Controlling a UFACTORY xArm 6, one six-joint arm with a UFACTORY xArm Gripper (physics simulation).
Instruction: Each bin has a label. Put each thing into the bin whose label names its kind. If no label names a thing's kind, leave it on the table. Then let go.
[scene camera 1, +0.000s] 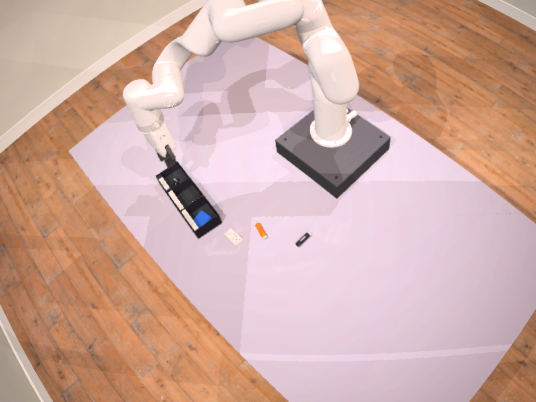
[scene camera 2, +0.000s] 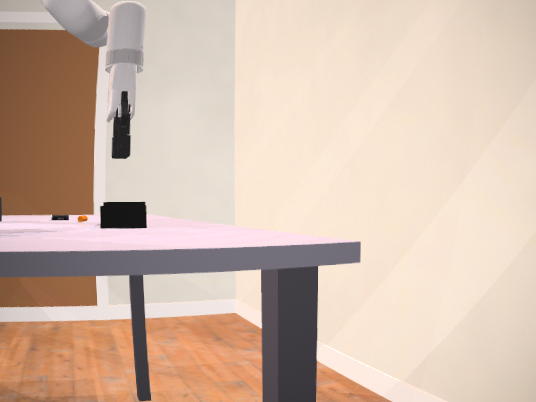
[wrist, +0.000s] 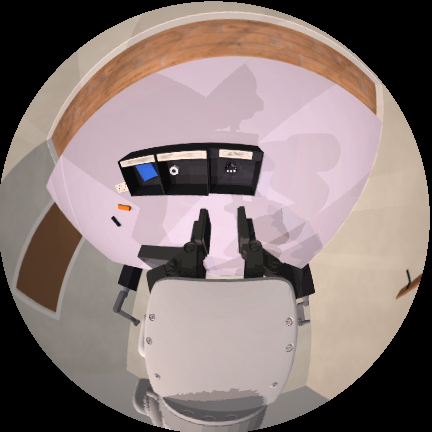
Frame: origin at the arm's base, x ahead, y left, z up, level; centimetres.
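Seen in the pictures: gripper, fingertip midpoint: (scene camera 1: 168, 161) (scene camera 2: 120, 157) (wrist: 222, 216); arm's base, origin of the base link: (scene camera 1: 330, 131).
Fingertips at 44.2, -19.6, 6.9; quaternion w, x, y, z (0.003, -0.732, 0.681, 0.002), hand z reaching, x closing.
Observation:
Pixels of each thing's top centre, then the offset from my fingertips to it, as dx, dy, dz.
- black three-bin box, middle of its top: (wrist: 181, 174) (scene camera 2: 124, 202) (scene camera 1: 184, 193) +1.0, +6.6, -8.2
- black die with white pips, middle of its top: (wrist: 230, 170) (scene camera 1: 175, 180) +0.3, -1.3, -10.6
- metal nut, middle of its top: (wrist: 173, 170) +0.5, +9.3, -11.3
- blue block, middle of its top: (wrist: 144, 167) (scene camera 1: 200, 220) +2.0, +15.3, -11.2
- white domino, middle of its top: (scene camera 1: 233, 236) (wrist: 121, 187) -2.2, +25.5, -12.2
- orange cylinder, middle of its top: (scene camera 2: 82, 215) (scene camera 1: 261, 230) (wrist: 122, 208) -9.0, +29.4, -11.4
- small black stick, middle of its top: (scene camera 2: 59, 215) (scene camera 1: 303, 237) (wrist: 114, 223) -16.0, +38.9, -11.4
My gripper (scene camera 1: 171, 163) (scene camera 2: 121, 156) (wrist: 222, 216) is partly open and empty, above the black three-bin box (scene camera 1: 210, 227) (scene camera 2: 123, 215). A black die with white pips (scene camera 1: 176, 181) (wrist: 231, 169) lies in the games bin, the right one in the wrist view. A metal nut (wrist: 171, 170) lies in the middle bin. A blue block (scene camera 1: 202, 218) (wrist: 146, 171) lies in the stationery bin. On the table beside the box are a white domino (scene camera 1: 233, 236) (wrist: 121, 187), an orange cylinder (scene camera 1: 260, 230) (scene camera 2: 82, 218) (wrist: 124, 207) and a small black stick (scene camera 1: 303, 239) (scene camera 2: 60, 217) (wrist: 116, 221).
The arm's dark base block (scene camera 1: 300, 145) stands on the pale pink table (scene camera 1: 375, 300) (scene camera 2: 200, 260). The box's upright walls and dividers stand below the gripper. The table's edge runs beyond the labelled side of the box.

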